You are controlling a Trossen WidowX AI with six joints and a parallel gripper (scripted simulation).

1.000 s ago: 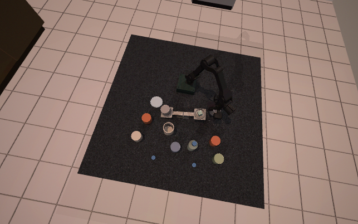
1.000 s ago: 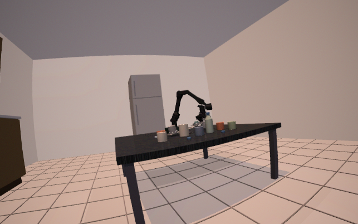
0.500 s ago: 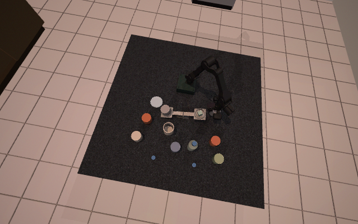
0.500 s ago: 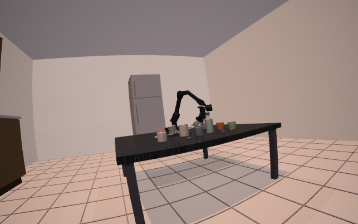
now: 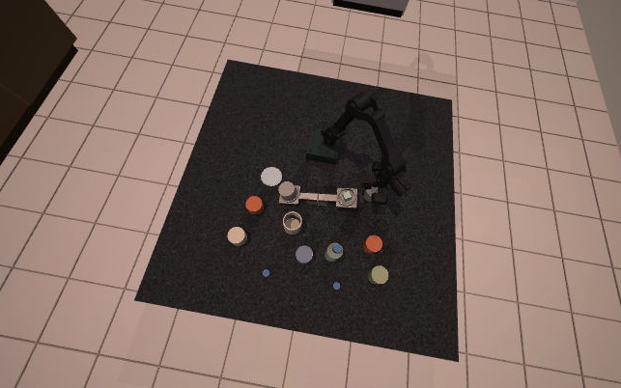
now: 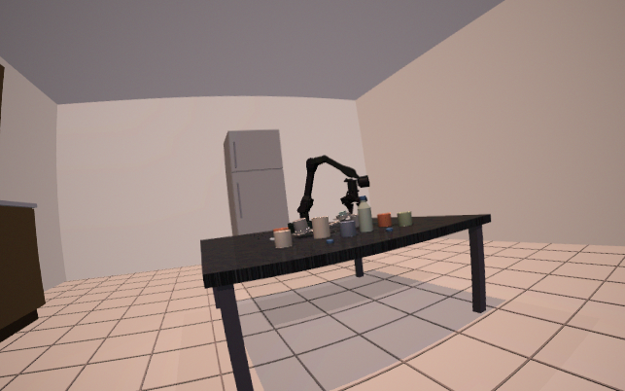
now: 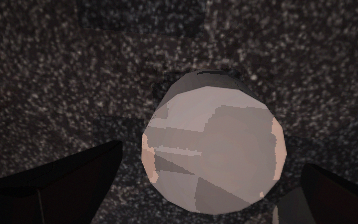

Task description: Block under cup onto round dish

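My gripper tip is 20 mm to the right of the grey cup and 30 mm above it. From my gripper tip the other things lie so: balance 120 mm ahead, 230 mm to the right, 40 mm below; pale green block 80 mm ahead, 110 mm to the right, 20 mm above; bottle 330 mm ahead, 90 mm to the right, 50 mm above.
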